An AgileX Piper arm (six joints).
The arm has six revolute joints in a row. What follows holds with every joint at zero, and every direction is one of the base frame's. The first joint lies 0.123 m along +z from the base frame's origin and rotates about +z. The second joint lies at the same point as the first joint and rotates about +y. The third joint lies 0.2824 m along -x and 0.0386 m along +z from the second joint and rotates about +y. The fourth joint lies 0.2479 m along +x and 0.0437 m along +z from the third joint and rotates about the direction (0.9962, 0, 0.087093). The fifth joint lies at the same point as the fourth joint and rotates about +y. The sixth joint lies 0.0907 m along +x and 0.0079 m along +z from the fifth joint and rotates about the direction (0.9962, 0, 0.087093). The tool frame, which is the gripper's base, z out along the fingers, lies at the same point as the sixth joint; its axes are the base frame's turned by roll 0, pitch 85.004 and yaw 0 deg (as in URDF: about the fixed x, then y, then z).
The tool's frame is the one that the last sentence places.
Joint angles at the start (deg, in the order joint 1, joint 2, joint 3, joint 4, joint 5, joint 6):
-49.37 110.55 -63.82 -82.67 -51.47 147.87
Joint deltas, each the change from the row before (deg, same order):
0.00 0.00 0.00 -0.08 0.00 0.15
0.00 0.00 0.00 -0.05 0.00 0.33
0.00 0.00 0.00 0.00 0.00 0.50
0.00 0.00 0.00 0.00 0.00 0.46
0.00 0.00 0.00 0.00 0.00 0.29
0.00 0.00 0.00 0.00 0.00 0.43
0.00 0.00 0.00 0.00 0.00 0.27
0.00 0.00 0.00 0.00 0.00 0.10
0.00 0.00 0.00 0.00 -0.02 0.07
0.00 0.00 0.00 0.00 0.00 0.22
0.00 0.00 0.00 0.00 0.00 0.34
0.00 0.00 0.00 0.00 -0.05 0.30
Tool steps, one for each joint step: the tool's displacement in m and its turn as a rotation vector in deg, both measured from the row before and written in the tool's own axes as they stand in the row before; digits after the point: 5 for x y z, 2 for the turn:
0.00005 -0.00008 0.00000 0.05 0.03 0.10
0.00003 -0.00005 0.00000 0.03 0.02 0.30
0.00000 0.00000 0.00000 0.00 0.00 0.50
0.00000 0.00000 0.00000 0.00 0.00 0.46
0.00000 0.00000 0.00000 0.00 0.00 0.29
0.00000 0.00000 0.00000 0.00 0.00 0.43
0.00000 0.00000 0.00000 0.00 0.00 0.27
0.00000 0.00000 0.00000 0.00 0.00 0.10
0.00003 0.00002 0.00000 -0.01 0.02 0.07
0.00000 0.00000 0.00000 0.00 0.00 0.22
0.00000 0.00000 0.00000 0.00 0.00 0.34
0.00007 0.00004 0.00000 -0.02 0.04 0.30

